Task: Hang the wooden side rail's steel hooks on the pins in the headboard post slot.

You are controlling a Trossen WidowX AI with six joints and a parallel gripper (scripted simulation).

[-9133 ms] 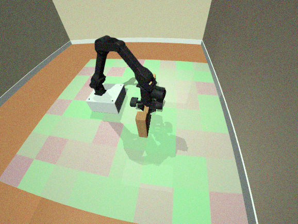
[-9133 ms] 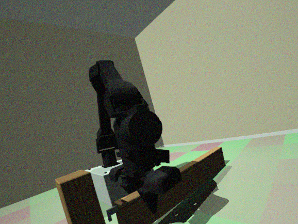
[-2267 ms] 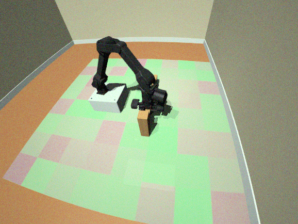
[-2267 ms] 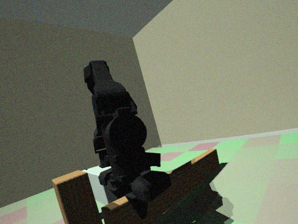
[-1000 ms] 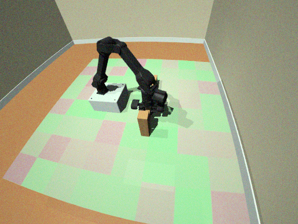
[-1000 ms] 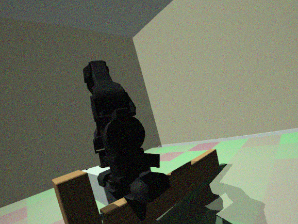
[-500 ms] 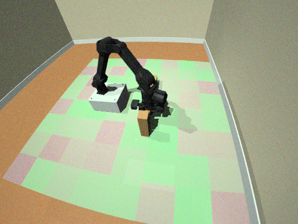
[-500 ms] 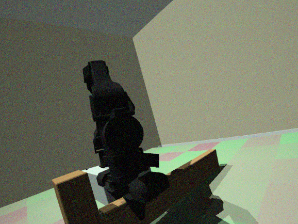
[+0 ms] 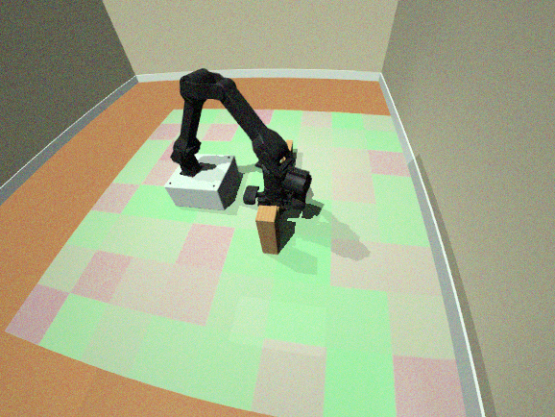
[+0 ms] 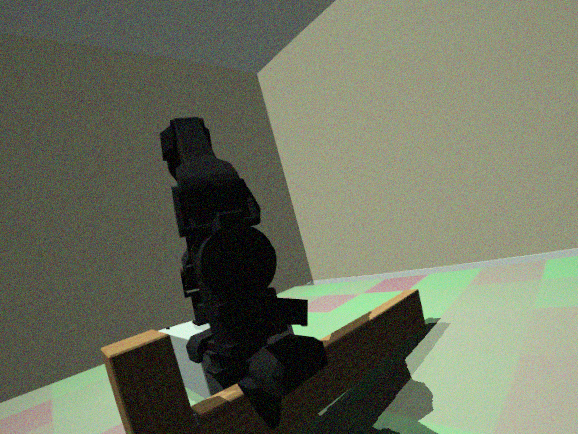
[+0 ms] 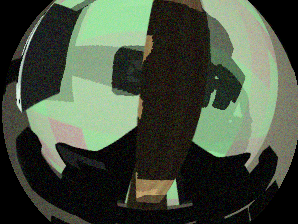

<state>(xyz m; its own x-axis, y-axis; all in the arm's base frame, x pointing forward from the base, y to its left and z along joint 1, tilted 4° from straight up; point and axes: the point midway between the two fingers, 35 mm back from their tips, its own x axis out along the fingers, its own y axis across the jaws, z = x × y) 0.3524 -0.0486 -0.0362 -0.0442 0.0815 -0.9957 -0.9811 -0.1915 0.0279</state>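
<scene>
The wooden headboard post lies 2 cm ahead of my gripper tip, 10 cm to the right of it and 4 cm above it.
</scene>
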